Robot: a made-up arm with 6 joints.
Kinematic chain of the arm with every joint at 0, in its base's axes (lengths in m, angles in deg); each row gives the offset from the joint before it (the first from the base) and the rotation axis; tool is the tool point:
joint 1: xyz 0 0 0.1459 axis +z
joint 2: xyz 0 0.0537 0 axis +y
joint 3: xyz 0 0 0.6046 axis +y
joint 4: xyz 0 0 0.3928 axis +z
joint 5: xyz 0 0 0 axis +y
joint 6: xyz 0 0 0.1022 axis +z
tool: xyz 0 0 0
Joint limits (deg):
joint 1: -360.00..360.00
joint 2: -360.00..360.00
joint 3: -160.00..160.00
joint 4: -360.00..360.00
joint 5: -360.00..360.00
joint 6: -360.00..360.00
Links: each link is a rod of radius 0.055 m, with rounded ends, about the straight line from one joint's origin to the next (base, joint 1, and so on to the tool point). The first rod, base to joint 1, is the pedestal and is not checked.
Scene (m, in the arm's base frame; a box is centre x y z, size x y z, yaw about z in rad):
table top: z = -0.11
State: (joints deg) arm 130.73 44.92 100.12 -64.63 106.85 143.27
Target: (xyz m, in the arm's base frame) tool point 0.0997 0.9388 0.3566
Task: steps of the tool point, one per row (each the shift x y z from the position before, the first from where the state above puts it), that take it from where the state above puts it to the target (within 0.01 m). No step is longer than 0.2 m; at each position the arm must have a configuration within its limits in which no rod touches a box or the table.
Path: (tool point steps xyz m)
1: 0.0381 0.1234 0.0013
2: 0.0686 0.1164 0.0118
3: 0.0976 0.1005 0.0218
4: 0.1219 0.0760 0.0310
5: 0.1392 0.0447 0.0384

